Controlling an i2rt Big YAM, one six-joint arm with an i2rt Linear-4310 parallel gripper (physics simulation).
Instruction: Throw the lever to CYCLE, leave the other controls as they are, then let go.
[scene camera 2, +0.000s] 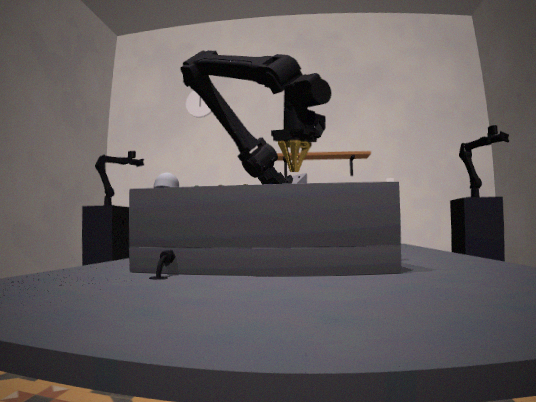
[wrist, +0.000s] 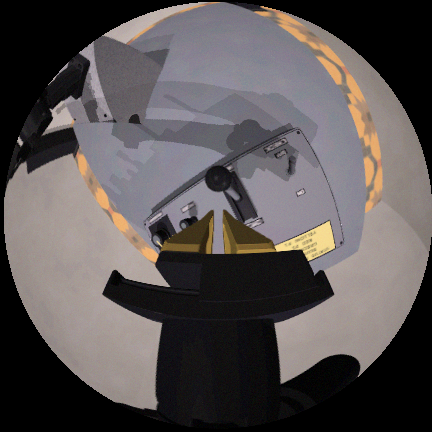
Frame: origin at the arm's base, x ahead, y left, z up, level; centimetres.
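Seen in the pictures: gripper, fingertip midpoint: (scene camera 2: 294, 172) (wrist: 217, 214).
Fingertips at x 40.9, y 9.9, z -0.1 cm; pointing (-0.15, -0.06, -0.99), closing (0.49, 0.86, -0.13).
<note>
A point is followed by its place in that frame.
The lever, with a round black knob (wrist: 218, 178) {y 10.7, x 38.4, z -5.3 cm} on a pale stem, stands in a dark slot (wrist: 245, 202) {y 11.7, x 45.9, z -11.3 cm} of the grey control panel (wrist: 280, 195) {y 18.7, x 47.7, z -11.7 cm} in the wrist view. Its knob shows over the upper end of the slot, away from the small label (wrist: 255, 222) {y 11.9, x 50.7, z -10.6 cm} at the lower end, whose print is blurred. My gripper (scene camera 2: 296, 171) {y 9.9, x 40.9, z 0.0 cm} (wrist: 217, 214) {y 9.9, x 40.9, z 0.0 cm} is shut and empty. Its yellow fingertips show just below the knob in the wrist view, apart from it. In the scene view the fingers point down above a pale panel edge (scene camera 2: 301, 178) {y 8.7, x 3.9, z 3.4 cm}; the lever cannot be made out there.
The panel also carries a toggle switch (wrist: 291, 164) {y 22.0, x 42.1, z -9.7 cm} at the right, a small black knob (wrist: 187, 223) {y -0.4, x 44.1, z -8.8 cm} and a rotary knob (wrist: 160, 236) {y -11.4, x 44.9, z -10.2 cm} at the left, and a yellow note (wrist: 320, 241) {y 24.2, x 59.4, z -6.9 cm} beside the fingers. A white dome (scene camera 2: 166, 180) {y -12.5, x 63.1, z -4.0 cm} stands on the grey bench (scene camera 2: 265, 215) {y 7.1, x 64.3, z -11.0 cm}.
</note>
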